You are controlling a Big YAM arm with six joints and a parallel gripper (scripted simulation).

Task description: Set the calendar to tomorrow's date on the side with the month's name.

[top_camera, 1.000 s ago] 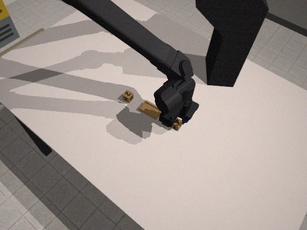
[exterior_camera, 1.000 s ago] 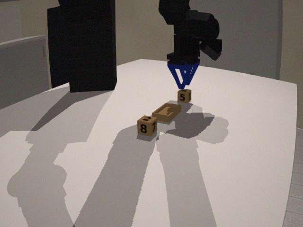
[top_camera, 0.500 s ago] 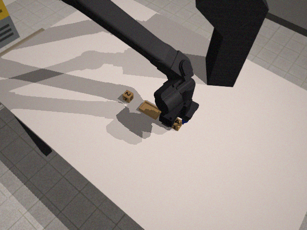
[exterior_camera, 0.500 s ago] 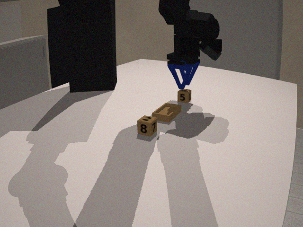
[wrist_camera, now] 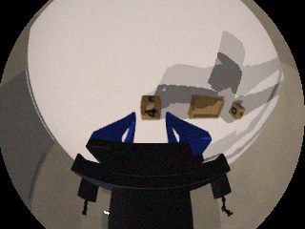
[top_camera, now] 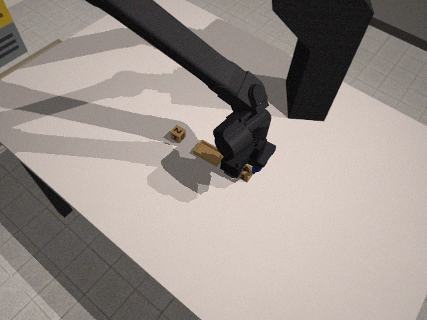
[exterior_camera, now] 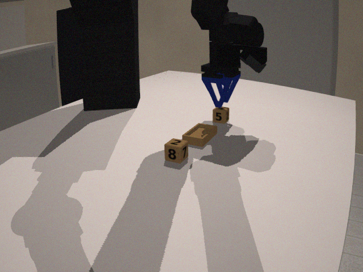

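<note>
Right now my hand is 120 mm to the left of the wooden tray, 40 mm above it and 10 mm past it. The rest, counted from my hand: wooden digit cube: 220 mm to the right, 30 mm below, 20 mm behind.
</note>
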